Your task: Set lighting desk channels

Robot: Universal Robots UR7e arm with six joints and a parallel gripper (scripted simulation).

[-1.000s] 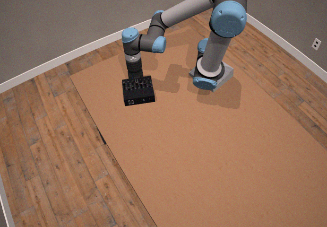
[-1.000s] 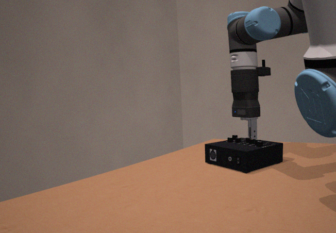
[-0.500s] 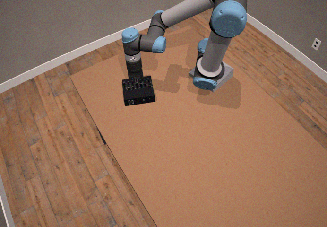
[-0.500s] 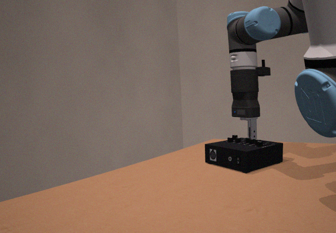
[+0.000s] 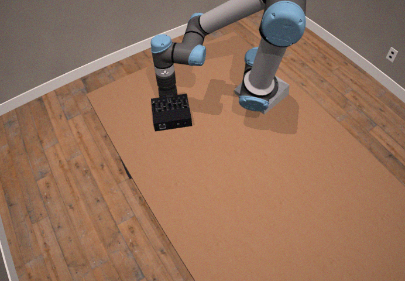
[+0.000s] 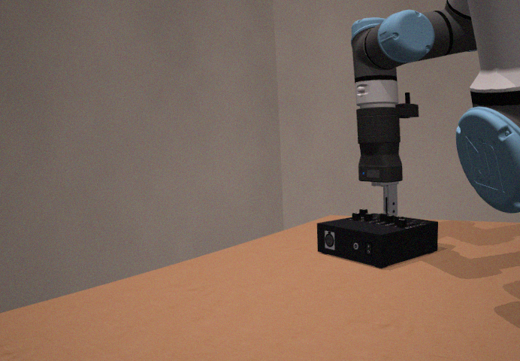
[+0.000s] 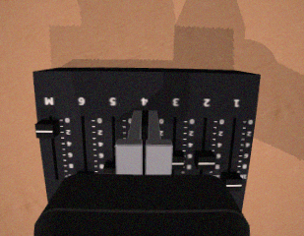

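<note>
Now: hand 3 cm to the right of the channel 3 fader cap, 1 cm past it and 1 cm above it. Round my hand: channel 2 fader cap (4 cm to the left, 2 cm behind, 1 cm below); master fader cap (6 cm ahead, 3 cm to the right, 1 cm below); channel 1 fader cap (7 cm to the left, 3 cm behind, 1 cm below).
</note>
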